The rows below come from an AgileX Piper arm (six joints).
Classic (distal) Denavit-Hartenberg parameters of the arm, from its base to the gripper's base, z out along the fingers. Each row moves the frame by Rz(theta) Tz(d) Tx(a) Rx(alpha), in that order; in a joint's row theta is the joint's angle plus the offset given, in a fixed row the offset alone. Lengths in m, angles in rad.
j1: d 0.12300; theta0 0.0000; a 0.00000; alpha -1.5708
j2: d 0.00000; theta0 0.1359; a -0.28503; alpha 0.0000
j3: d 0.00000; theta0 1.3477; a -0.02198; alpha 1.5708
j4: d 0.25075; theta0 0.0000; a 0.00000; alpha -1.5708
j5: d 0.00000; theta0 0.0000; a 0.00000; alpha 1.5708
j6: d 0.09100; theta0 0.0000; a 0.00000; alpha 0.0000
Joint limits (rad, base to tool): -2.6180..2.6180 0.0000..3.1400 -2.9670..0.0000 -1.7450..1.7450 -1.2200..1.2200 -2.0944..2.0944
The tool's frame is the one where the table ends.
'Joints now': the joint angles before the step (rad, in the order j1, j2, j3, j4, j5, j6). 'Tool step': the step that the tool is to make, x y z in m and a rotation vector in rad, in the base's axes. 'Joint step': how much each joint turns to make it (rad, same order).
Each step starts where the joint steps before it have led.
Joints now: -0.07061 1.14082 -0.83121 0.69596 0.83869 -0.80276
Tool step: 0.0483 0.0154 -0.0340 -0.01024 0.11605 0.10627
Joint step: 0.06867 0.24633 -0.08226 0.02571 -0.01625 -0.07525
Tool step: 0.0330 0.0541 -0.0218 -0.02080 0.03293 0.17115
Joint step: 0.18277 0.18898 -0.11651 -0.00023 -0.04021 -0.01612
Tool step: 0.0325 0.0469 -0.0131 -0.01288 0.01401 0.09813
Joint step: 0.11710 0.17457 -0.17092 -0.02451 -0.00385 0.03478
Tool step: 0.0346 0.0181 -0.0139 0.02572 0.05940 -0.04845
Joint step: 0.01599 0.14865 -0.15797 -0.00039 0.01961 0.09491
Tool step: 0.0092 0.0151 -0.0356 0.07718 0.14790 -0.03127
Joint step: 0.01027 0.11876 -0.03034 0.12098 0.03444 0.00576
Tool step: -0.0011 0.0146 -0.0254 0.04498 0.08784 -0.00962
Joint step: 0.02426 0.07044 -0.00036 0.08592 0.00674 -0.01130
